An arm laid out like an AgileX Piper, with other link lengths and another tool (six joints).
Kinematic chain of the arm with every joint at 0, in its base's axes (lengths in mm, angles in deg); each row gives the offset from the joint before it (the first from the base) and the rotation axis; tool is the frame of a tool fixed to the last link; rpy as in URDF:
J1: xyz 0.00 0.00 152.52 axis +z
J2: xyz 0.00 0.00 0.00 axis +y
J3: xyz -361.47 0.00 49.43 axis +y
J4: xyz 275.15 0.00 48.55 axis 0.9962 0 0.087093
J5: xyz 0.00 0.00 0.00 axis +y
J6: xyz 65.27 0.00 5.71 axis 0.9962 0 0.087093
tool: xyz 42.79 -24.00 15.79 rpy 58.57 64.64 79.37
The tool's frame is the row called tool.
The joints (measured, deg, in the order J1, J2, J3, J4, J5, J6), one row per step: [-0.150 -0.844 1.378 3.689 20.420 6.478]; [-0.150 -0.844 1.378 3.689 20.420 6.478]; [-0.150 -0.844 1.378 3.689 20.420 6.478]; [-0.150 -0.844 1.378 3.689 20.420 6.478]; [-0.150 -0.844 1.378 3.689 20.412 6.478]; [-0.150 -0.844 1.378 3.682 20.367 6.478]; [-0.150 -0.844 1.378 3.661 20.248 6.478]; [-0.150 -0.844 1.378 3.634 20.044 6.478]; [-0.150 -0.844 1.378 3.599 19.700 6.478]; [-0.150 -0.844 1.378 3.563 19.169 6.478]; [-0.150 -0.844 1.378 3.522 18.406 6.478]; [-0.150 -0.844 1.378 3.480 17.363 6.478]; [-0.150 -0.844 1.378 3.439 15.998 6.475]
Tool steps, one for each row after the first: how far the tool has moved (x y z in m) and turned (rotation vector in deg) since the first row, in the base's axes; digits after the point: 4 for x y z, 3 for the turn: [0.0000 0.0000 0.0000 0.000 0.000 0.000]; [0.0000 0.0000 0.0000 0.000 0.000 0.000]; [0.0000 0.0000 0.0000 0.000 0.000 0.000]; [0.0000 0.0000 0.0000 0.000 -0.008 -0.001]; [0.0000 0.0000 0.0001 -0.007 -0.053 -0.004]; [0.0001 0.0000 0.0003 -0.028 -0.172 -0.013]; [0.0001 -0.0001 0.0007 -0.054 -0.375 -0.028]; [0.0003 -0.0001 0.0014 -0.088 -0.718 -0.053]; [0.0004 -0.0002 0.0024 -0.123 -1.248 -0.089]; [0.0007 -0.0003 0.0039 -0.162 -2.010 -0.139]; [0.0010 -0.0005 0.0059 -0.201 -3.051 -0.207]; [0.0013 -0.0006 0.0085 -0.242 -4.413 -0.293]
